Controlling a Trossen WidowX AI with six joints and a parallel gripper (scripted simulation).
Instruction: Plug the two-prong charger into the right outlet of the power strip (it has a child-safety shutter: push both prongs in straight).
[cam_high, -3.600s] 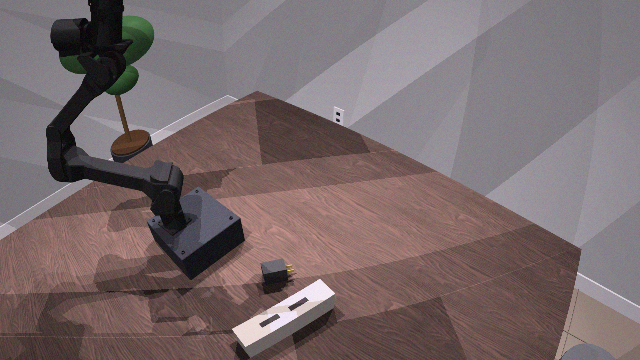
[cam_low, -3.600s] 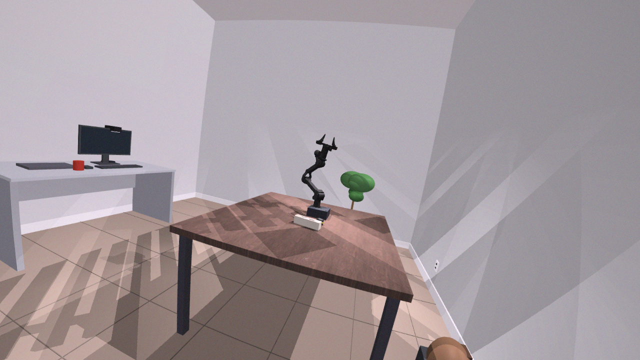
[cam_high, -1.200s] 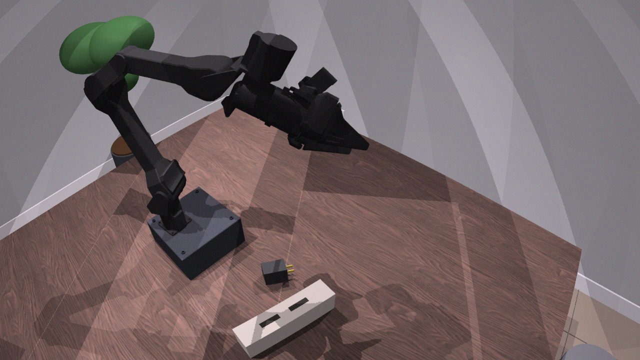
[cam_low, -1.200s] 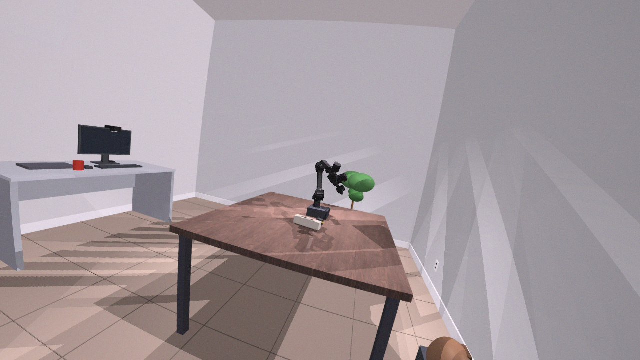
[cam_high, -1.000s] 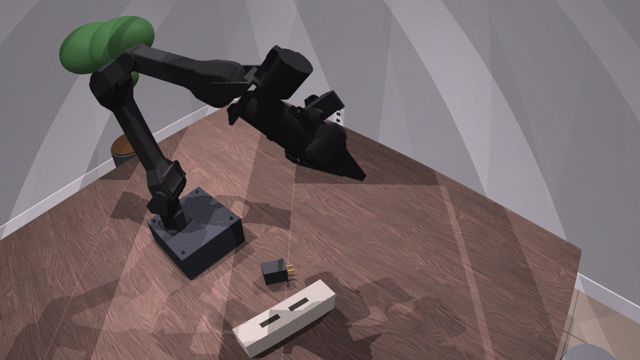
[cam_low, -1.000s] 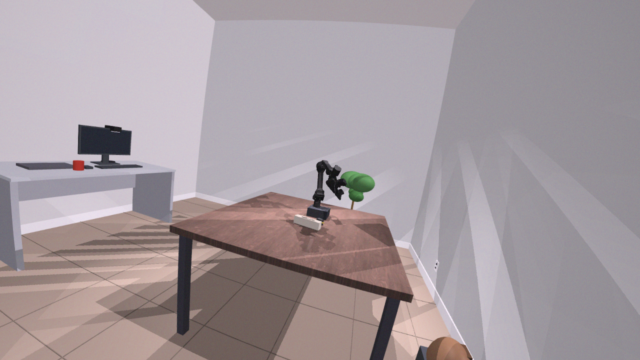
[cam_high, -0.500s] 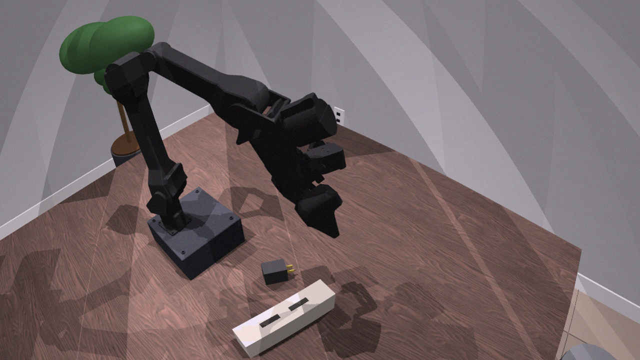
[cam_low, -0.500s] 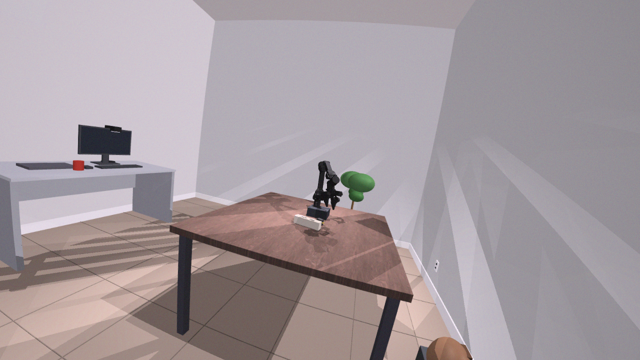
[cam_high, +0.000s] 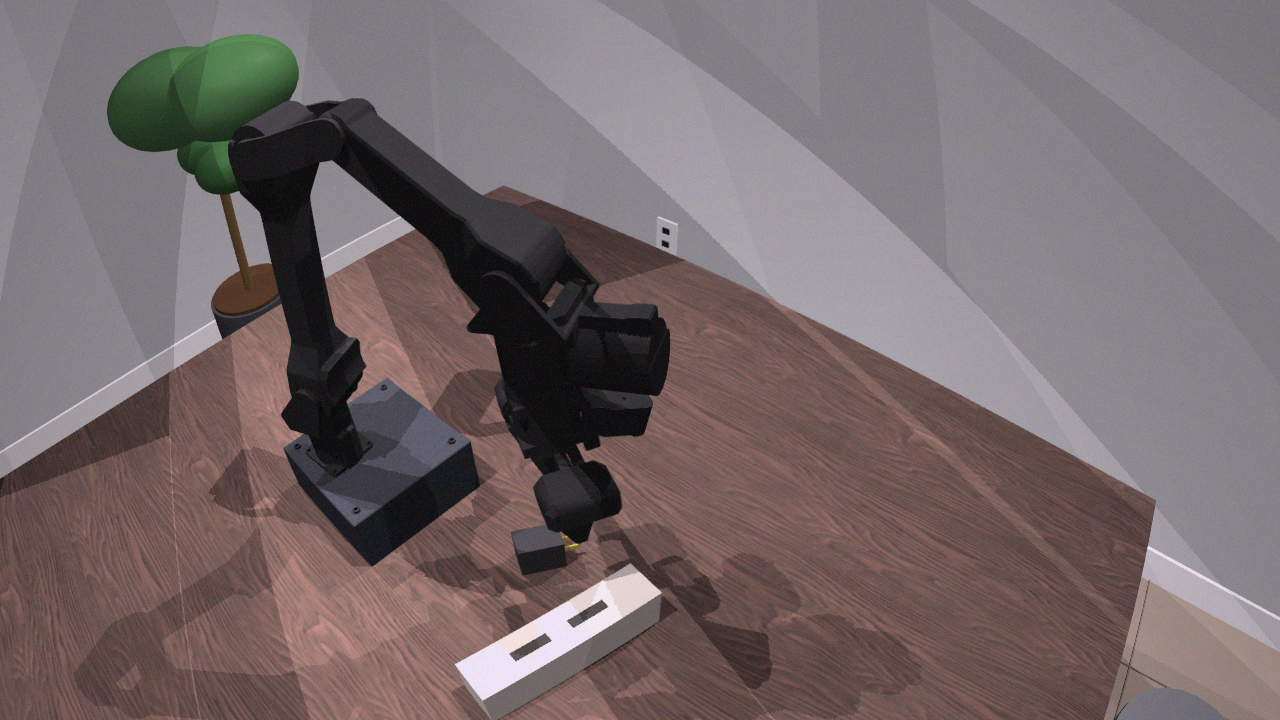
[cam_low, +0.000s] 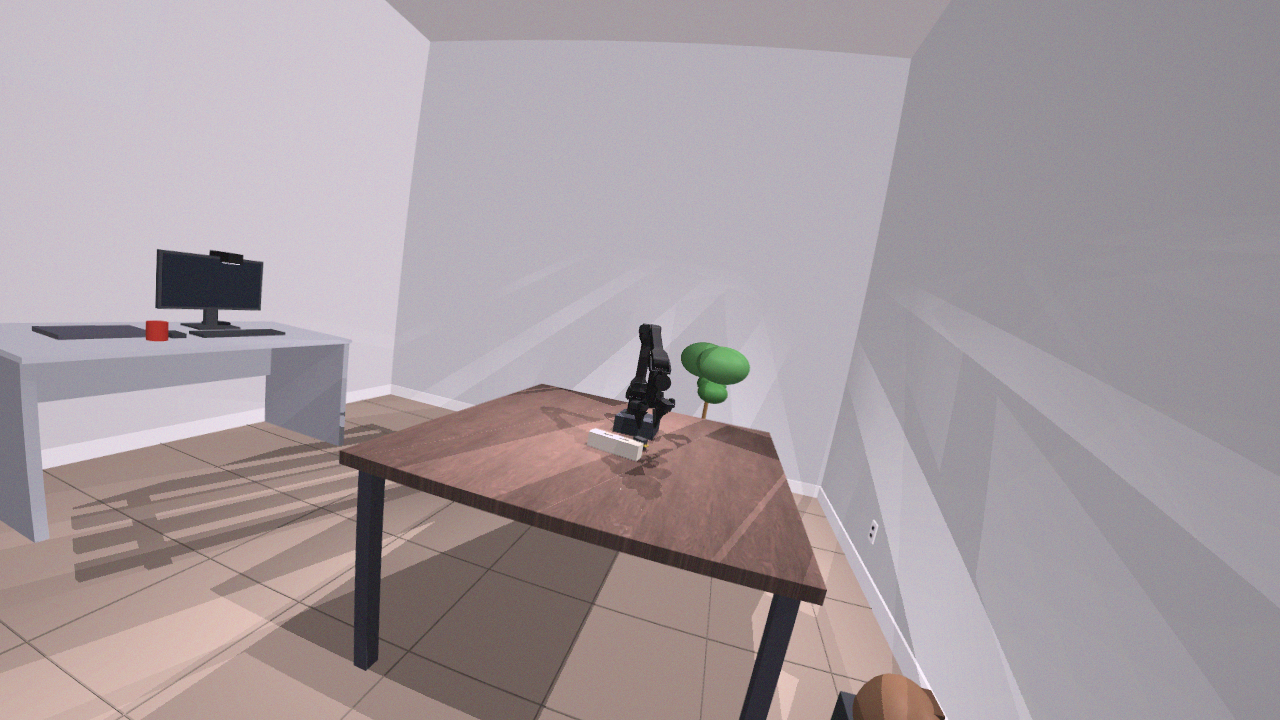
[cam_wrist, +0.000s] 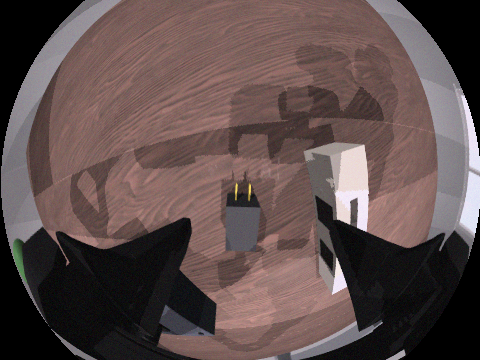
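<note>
My gripper tip is now 20 mm past the two-prong charger, 10 mm to the left of it and 70 mm above it.
</note>
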